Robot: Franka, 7 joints.
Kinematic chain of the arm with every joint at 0, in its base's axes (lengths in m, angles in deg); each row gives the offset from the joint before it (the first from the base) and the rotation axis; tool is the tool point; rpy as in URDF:
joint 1: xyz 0 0 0.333 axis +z
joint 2: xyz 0 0 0 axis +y
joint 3: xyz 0 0 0.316 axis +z
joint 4: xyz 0.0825 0 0 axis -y
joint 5: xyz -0.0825 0 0.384 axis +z
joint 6: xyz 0 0 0 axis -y
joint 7: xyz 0.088 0 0 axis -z
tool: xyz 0 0 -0.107 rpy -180 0 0
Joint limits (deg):
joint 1: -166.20..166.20
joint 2: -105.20..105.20
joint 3: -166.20..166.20
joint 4: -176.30..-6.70
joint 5: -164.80..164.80
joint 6: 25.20..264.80
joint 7: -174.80..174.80
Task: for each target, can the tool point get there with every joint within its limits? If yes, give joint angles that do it. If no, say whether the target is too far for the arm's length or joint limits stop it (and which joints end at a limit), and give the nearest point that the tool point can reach.
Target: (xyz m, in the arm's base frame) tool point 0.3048 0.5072 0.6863
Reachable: yes | joints -79.53 -16.35 126.78 -99.76 -11.05 225.89 -26.48
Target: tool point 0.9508 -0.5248 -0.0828
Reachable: no: too far | nearest point 0.7014 -0.3872 0.0263 | short by 0.305 m
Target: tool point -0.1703 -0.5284 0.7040
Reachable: yes | joints 21.27 -61.50 -56.58 -64.18 -49.56 57.86 37.90
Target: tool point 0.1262 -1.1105 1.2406
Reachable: no: too far | nearest point 0.0752 -0.6617 0.8738 | short by 0.582 m
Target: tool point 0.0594 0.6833 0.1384
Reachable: yes | joints 54.80 64.44 44.10 -97.57 24.84 204.11 8.59
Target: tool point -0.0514 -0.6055 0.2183
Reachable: yes | joints 32.68 -68.14 -108.55 -90.75 -40.47 80.08 68.44
